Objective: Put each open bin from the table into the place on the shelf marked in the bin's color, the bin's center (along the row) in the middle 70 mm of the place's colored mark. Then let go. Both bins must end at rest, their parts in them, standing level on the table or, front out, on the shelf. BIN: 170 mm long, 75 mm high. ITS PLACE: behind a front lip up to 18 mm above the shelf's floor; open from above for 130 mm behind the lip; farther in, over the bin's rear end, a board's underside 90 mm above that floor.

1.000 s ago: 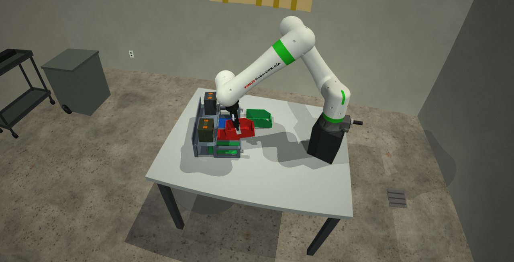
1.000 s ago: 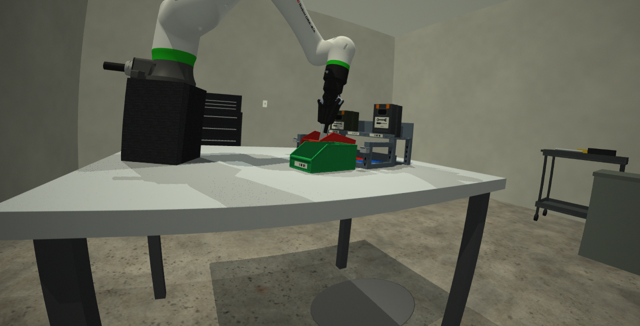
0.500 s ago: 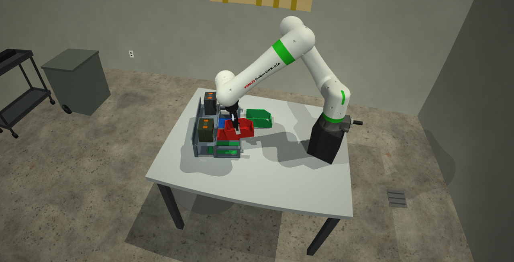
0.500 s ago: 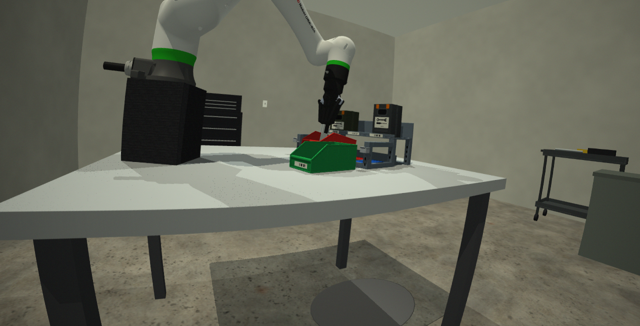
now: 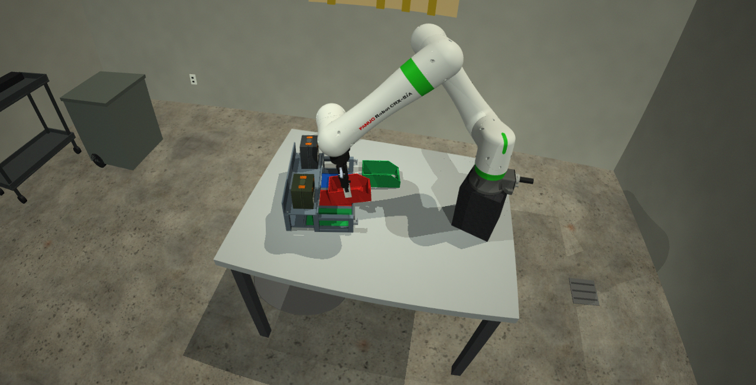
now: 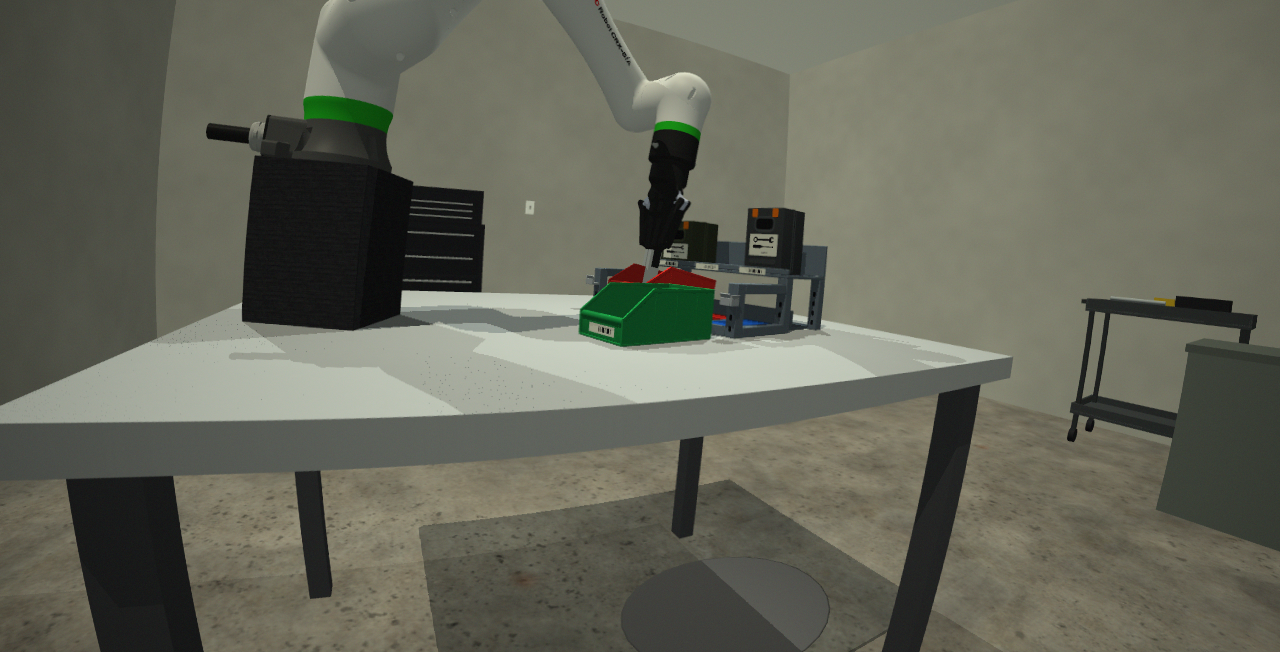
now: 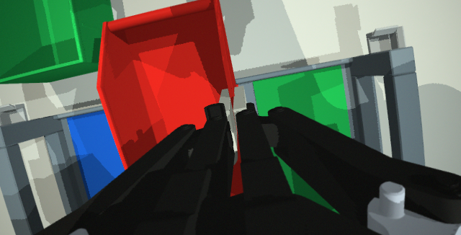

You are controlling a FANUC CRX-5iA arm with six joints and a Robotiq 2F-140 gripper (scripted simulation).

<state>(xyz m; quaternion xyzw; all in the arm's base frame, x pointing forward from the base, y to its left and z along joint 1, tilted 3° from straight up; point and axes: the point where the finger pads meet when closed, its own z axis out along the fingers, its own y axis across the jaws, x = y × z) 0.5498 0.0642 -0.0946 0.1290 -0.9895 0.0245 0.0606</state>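
My gripper is now 50 mm to the left of the red bin and 40 mm above it. Also, from my hand: green bin: 210 mm to the right, 100 mm behind, 60 mm below.
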